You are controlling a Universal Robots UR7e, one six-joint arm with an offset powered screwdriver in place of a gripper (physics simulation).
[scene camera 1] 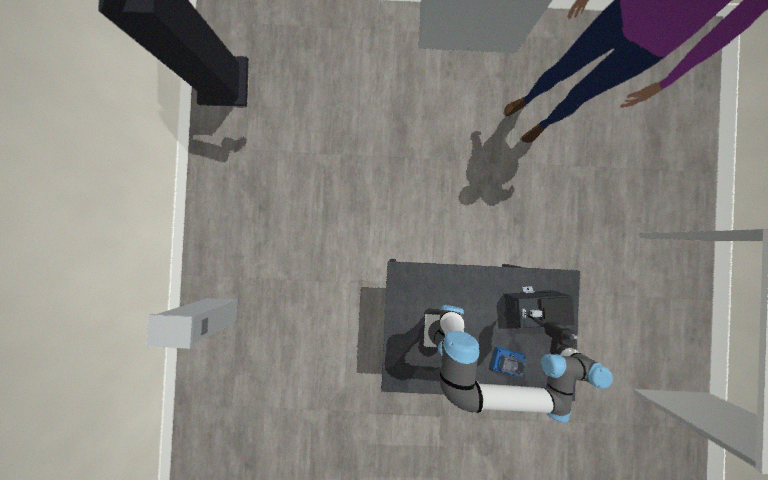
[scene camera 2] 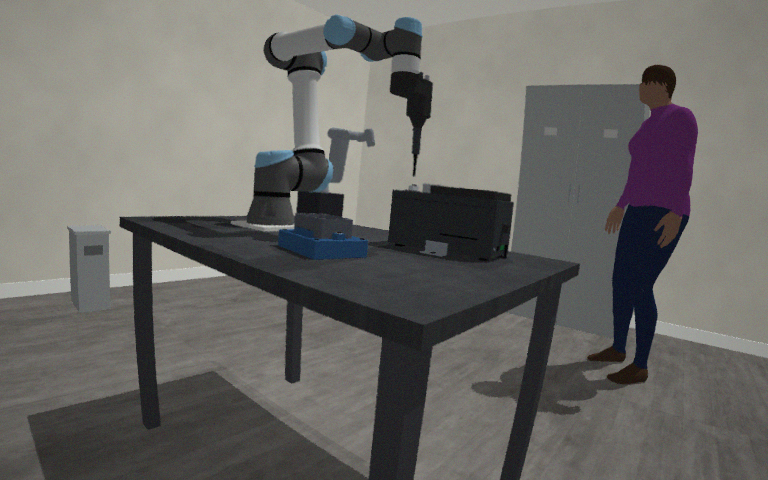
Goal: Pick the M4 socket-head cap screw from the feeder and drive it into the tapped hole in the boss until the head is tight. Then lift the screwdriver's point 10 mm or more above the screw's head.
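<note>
The screwdriver [scene camera 1: 530,316] [scene camera 2: 414,173] points straight down, its tip a short gap above the light pick-up part [scene camera 1: 533,313] [scene camera 2: 414,187] on top of the black feeder [scene camera 1: 557,310] [scene camera 2: 447,217]. No screw can be made out on its thin dark tip. The M4 screw is too small to tell in either view. A blue fixture [scene camera 1: 500,354] [scene camera 2: 336,249] lies on the table beside the feeder and carries a grey block [scene camera 1: 512,365] [scene camera 2: 322,225]. The boss and its tapped hole cannot be told apart clearly at this size.
The arm's base stands on a light plate [scene camera 1: 429,331] [scene camera 2: 266,225] on the dark table [scene camera 1: 441,278] [scene camera 2: 317,275]. The upper arm reaches past the fixture. A person [scene camera 1: 645,33] [scene camera 2: 659,158] stands on the floor away from the table, near a grey cabinet [scene camera 1: 481,22] [scene camera 2: 577,164].
</note>
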